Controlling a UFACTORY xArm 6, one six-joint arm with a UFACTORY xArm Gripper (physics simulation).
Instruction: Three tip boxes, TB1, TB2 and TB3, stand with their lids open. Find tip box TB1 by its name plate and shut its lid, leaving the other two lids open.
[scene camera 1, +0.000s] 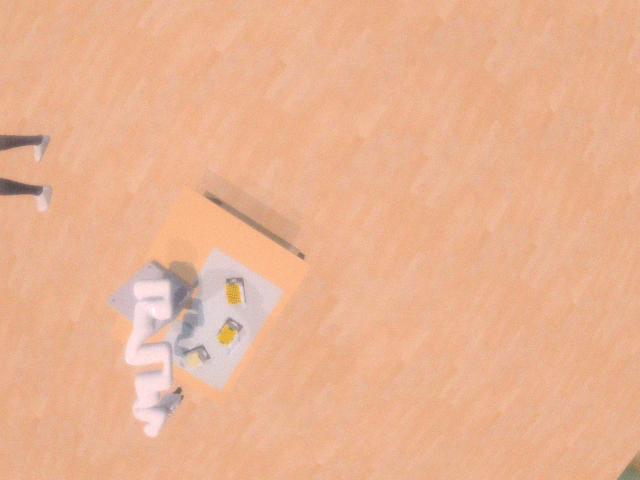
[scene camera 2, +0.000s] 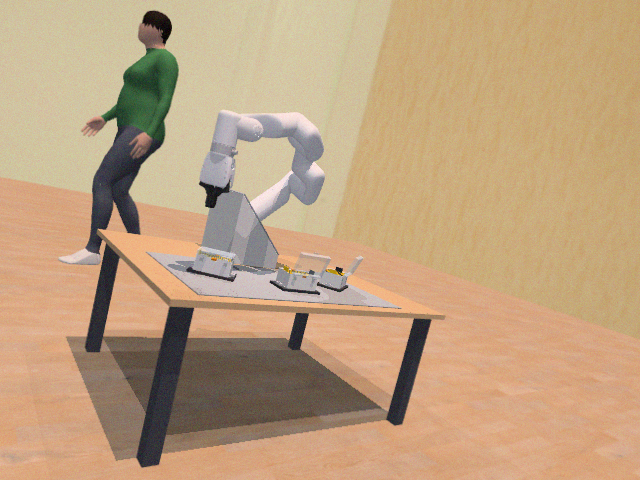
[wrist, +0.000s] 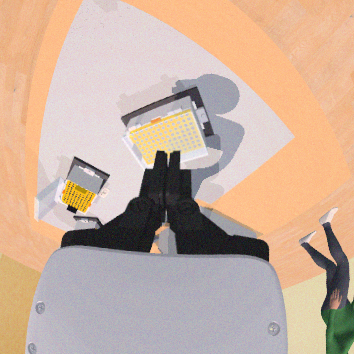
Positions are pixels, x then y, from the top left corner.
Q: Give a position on a tip box TB1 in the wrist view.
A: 190, 97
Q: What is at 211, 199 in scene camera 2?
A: My gripper.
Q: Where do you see my gripper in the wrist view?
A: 168, 166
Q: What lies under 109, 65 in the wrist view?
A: A grey mat.
